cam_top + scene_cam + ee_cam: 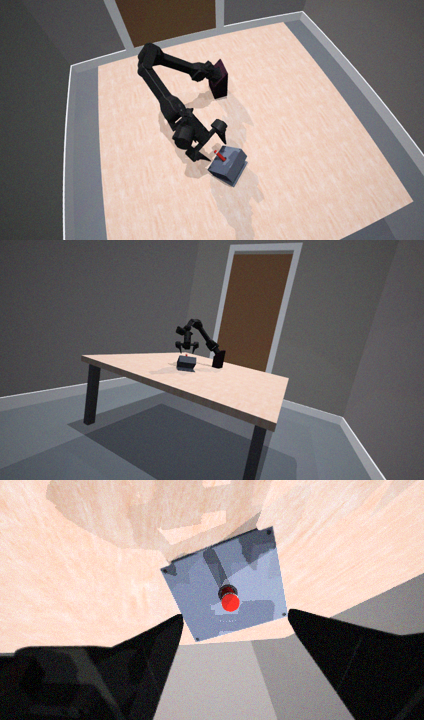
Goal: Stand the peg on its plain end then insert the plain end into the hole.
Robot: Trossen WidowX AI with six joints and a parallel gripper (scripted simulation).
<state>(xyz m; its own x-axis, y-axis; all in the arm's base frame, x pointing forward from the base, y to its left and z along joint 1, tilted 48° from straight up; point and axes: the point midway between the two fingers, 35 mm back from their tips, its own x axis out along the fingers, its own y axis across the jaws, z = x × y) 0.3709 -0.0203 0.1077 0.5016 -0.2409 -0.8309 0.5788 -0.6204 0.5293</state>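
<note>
Now: the red peg 20 mm below my gripper tip. From my gripper tip the other things lie so: sloped panel 30 mm ahead, 30 mm to the left, 60 mm below.
</note>
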